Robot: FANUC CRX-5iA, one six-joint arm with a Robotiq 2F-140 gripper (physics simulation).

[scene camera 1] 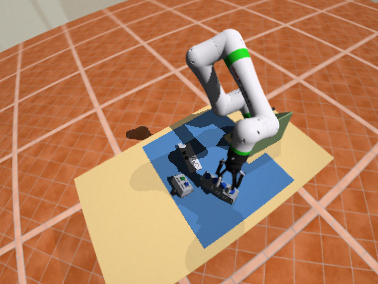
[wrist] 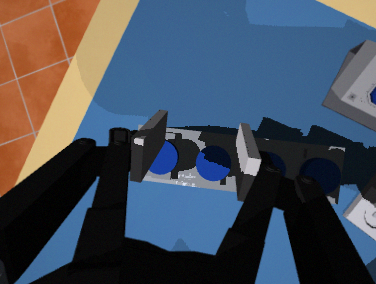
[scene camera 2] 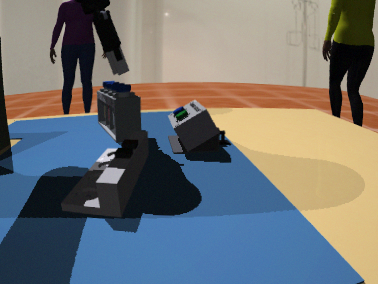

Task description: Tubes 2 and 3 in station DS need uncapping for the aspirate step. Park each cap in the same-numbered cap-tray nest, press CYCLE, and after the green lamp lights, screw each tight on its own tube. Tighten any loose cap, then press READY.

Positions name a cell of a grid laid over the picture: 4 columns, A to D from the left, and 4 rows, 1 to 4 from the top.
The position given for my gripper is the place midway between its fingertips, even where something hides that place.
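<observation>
There is a grey button box (wrist: D2) that I can see, and with it my own gripper (wrist: C2).
</observation>
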